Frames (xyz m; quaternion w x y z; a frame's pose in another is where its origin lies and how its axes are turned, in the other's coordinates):
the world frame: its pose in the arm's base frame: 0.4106 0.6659 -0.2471 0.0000 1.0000 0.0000 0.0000
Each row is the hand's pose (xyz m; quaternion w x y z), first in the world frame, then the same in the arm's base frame.
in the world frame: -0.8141 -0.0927 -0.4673 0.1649 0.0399 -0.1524 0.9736
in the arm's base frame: -0.4035 0.7586 0.2202 0.0399 -0.1649 0.9736 0.1524
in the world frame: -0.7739 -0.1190 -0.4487 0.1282 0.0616 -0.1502 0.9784
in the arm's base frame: -0.3633 0.7849 0.2016 0.0616 -0.1282 0.9784 0.1502
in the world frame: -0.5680 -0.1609 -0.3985 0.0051 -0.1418 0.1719 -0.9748
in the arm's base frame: -0.1574 0.8268 0.1514 0.1418 0.0051 0.9748 0.1719
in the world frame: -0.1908 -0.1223 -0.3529 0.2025 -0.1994 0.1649 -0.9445
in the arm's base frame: 0.2198 0.7882 0.1058 0.1994 0.2025 0.9445 0.1649
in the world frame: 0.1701 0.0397 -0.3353 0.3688 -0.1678 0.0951 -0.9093
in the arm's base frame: 0.5807 0.6262 0.0882 0.1678 0.3688 0.9093 0.0951
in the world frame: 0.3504 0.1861 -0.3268 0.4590 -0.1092 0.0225 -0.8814
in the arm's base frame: 0.7610 0.4798 0.0797 0.1092 0.4590 0.8814 0.0225
